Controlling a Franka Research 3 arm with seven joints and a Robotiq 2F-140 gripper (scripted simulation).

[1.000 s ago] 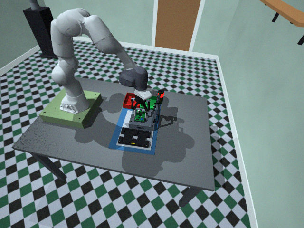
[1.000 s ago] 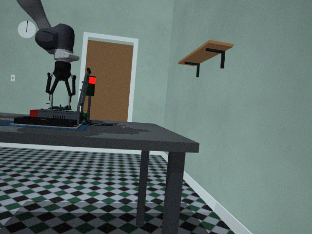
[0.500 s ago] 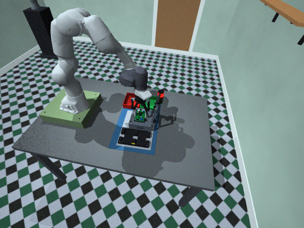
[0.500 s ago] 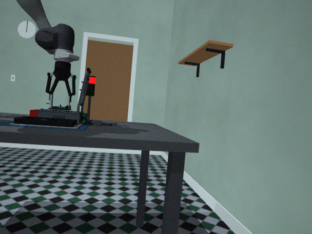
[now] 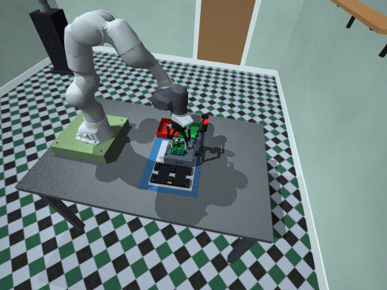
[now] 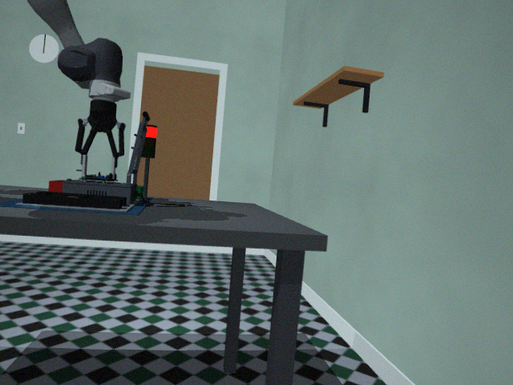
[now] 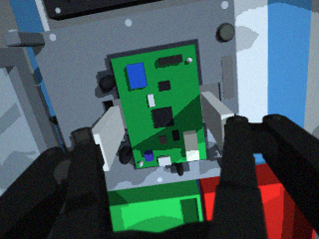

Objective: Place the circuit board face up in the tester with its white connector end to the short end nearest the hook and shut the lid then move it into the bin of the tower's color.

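The green circuit board lies 2 cm below my hand. Also, from my hand: tester lid 11 cm ahead, 9 cm above; then tester plate 3 cm below, 1 cm to the left; then black latch hook 6 cm to the left, 6 cm behind, 1 cm below.
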